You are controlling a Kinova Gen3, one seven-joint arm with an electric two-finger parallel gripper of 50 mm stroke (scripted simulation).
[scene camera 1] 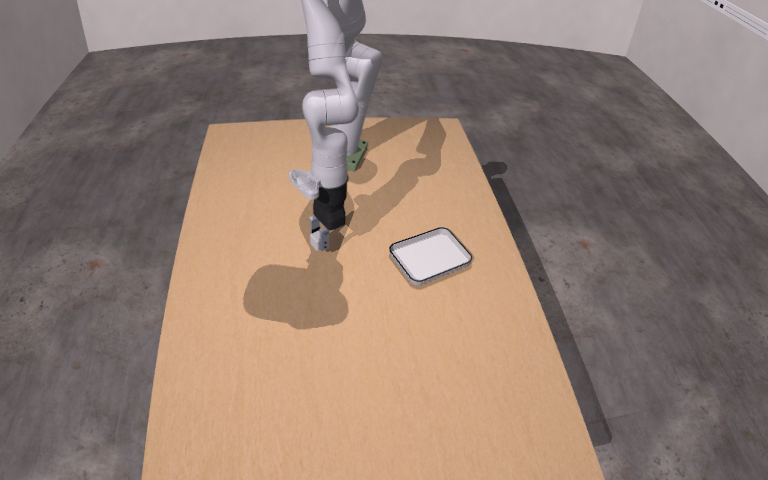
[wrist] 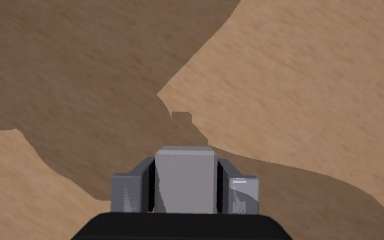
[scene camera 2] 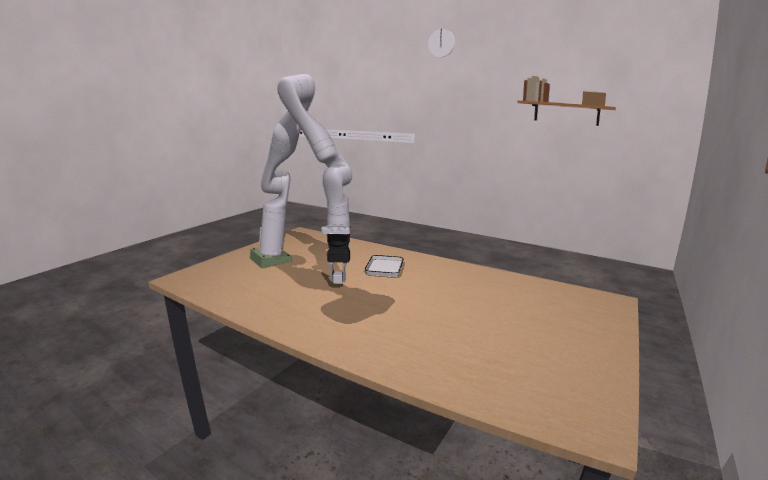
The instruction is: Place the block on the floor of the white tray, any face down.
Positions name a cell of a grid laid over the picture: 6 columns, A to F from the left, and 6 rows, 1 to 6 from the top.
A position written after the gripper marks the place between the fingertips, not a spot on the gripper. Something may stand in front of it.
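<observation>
Gripper: visible in scene camera 1 (C4), scene camera 2 (C4) and the wrist view (C5).
</observation>
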